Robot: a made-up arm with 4 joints.
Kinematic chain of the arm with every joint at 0, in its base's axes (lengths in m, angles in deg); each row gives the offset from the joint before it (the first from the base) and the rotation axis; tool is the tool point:
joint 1: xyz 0 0 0.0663 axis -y
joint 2: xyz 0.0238 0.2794 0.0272 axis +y
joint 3: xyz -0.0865 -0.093 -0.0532 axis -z
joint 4: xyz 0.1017 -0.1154 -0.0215 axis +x
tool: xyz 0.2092 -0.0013 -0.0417
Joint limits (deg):
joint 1: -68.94..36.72
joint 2: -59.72..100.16
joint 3: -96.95..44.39
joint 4: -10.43..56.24
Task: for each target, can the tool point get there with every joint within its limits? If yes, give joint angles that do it. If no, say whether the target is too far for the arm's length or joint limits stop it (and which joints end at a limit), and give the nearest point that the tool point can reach.
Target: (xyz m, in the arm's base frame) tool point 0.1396 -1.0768 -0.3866
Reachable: no: too far | nearest point 0.0632 -0.1199 -0.0680 | short by 1.011 m
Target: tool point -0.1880 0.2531 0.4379
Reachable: no: joint limits stop it (at a limit: joint 1, joint 2, joint 4) | nearest point 0.0752 0.2344 0.3433 | short by 0.280 m
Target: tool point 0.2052 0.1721 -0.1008
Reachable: yes | joints -9.82 12.83 -13.44 41.12
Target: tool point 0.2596 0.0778 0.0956
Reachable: yes | joints 19.62 -6.17 2.53 31.15
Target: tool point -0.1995 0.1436 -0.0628
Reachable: yes | joints -43.14 82.02 -13.76 -4.88
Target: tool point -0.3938 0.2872 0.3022
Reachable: no: joint limits stop it (at a limit: joint 1, joint 2, joint 4) | nearest point -0.2241 0.2581 0.1218 | short by 0.249 m
